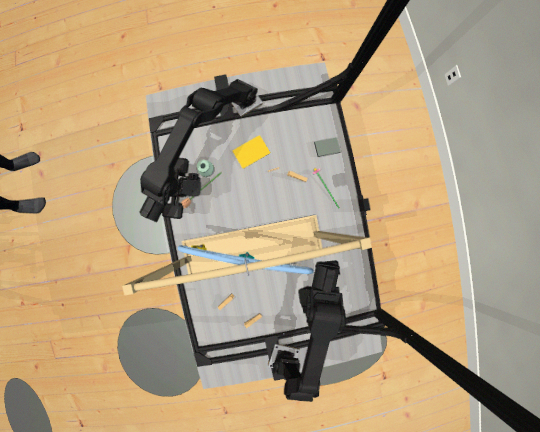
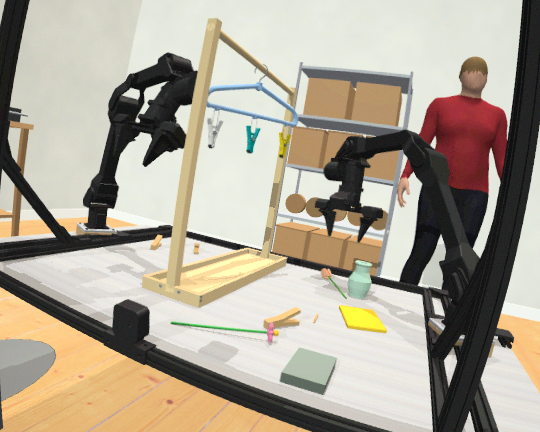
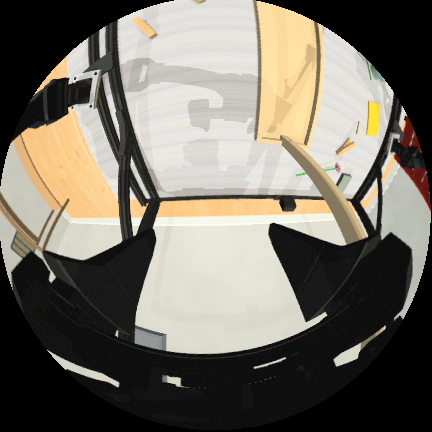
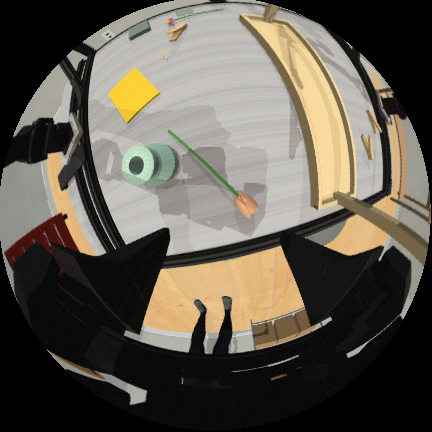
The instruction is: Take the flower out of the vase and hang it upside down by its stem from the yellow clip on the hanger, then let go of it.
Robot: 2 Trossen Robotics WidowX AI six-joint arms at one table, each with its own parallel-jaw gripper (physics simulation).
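Places are measured from the left arm's base along level axes (x ahead, y left, z up), in centimetres.
Pixels of known places: left gripper, fingertip midpoint: [image 1: 338,288] [image 2: 128,161] [image 3: 212,231]; right gripper, fingertip midpoint: [image 2: 343,239] [image 4: 227,235]; left arm's base, link origin: [image 1: 284,358] [image 2: 96,226] [image 3: 81,90]; right arm's base, link origin: [image 1: 244,98] [image 4: 66,137].
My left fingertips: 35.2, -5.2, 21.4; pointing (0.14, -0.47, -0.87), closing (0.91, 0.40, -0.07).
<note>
Ahead of a thing's pixels: the offset from my left fingertips to its middle, as dx, dy, dz.
An orange flower with a green stem {+18.9, +52.3, -23.3} [image 1: 211,182] [image 2: 326,273] [image 4: 246,205] lies flat on the table beside the pale green vase {+26.5, +52.5, -20.2} [image 1: 205,167] [image 2: 359,280] [image 4: 167,162], which stands upright. My right gripper [image 2: 345,238] [image 4: 227,235] is open and empty, pointing down high above the flower and vase. The yellow clip {+2.3, +41.1, +11.6} [image 1: 199,247] [image 2: 284,145] hangs from one end of the blue hanger [image 1: 215,255] [image 2: 235,87], with teal and white clips along the same bar. My left gripper [image 2: 146,162] [image 3: 212,231] is open and empty, raised at the other end of the hanger.
The wooden stand [image 2: 192,150] holds the hanger over its tray base. A pink flower {+31.9, +7.1, -23.7} [image 1: 328,190] [image 2: 220,328], a yellow sheet {+37.6, +38.3, -24.4} [image 1: 251,151] [image 2: 362,318] [image 4: 133,95], a grey-green block {+47.6, +10.9, -23.9} [image 1: 327,147] [image 2: 308,370] and several small wood pieces lie on the table. A black frame edges the table.
</note>
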